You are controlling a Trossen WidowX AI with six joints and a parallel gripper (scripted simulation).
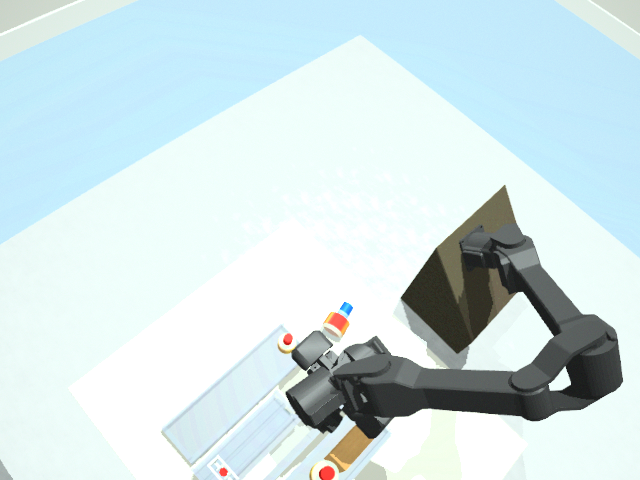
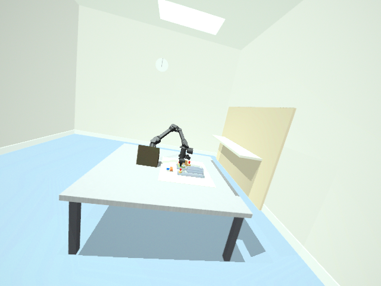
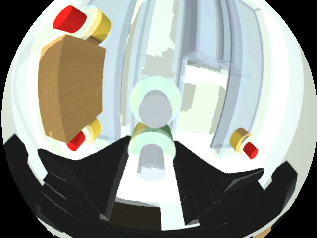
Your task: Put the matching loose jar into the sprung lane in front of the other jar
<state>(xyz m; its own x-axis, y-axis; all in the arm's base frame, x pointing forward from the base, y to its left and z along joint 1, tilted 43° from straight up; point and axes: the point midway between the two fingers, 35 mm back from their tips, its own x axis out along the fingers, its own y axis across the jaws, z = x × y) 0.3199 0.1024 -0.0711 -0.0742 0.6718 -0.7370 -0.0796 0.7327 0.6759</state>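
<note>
My gripper tip is now 8 cm to the right of the tan block and 4 cm short of it.
</note>
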